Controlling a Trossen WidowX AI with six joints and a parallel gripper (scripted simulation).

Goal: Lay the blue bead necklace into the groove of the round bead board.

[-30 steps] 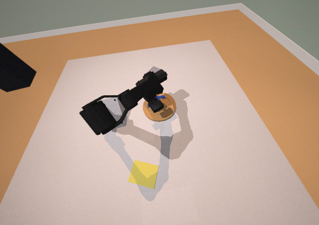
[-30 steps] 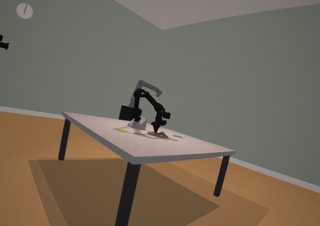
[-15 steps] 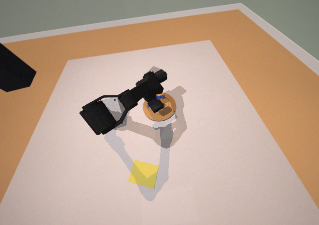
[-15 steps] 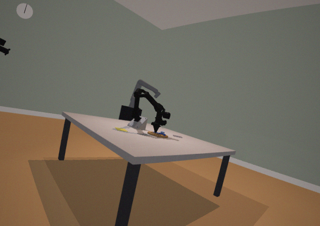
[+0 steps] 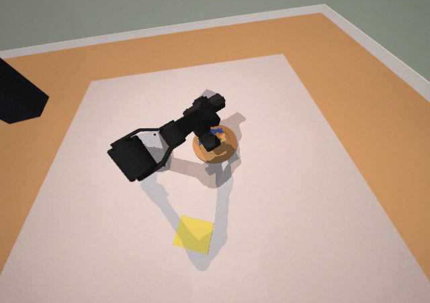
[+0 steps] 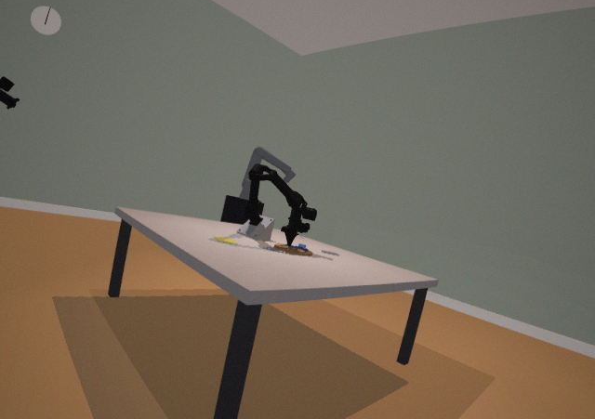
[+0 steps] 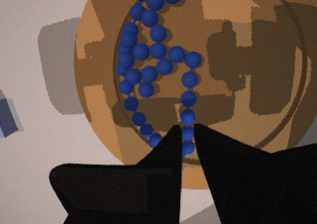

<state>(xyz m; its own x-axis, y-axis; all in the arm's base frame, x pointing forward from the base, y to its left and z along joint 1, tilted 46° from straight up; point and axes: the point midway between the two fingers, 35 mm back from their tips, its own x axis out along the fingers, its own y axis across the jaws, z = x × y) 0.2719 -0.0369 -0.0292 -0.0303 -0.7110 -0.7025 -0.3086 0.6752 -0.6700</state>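
My gripper tip is now 4 cm short of the round bead board, 1 cm to the left of it and 1 cm above it. Also, from my gripper tip: yellow square patch (12 cm behind, 34 cm to the right, 1 cm below); then flat grey tile (8 cm ahead, 29 cm to the left, 1 cm below); then light blue cube (5 cm behind, 18 cm to the left, 1 cm below).
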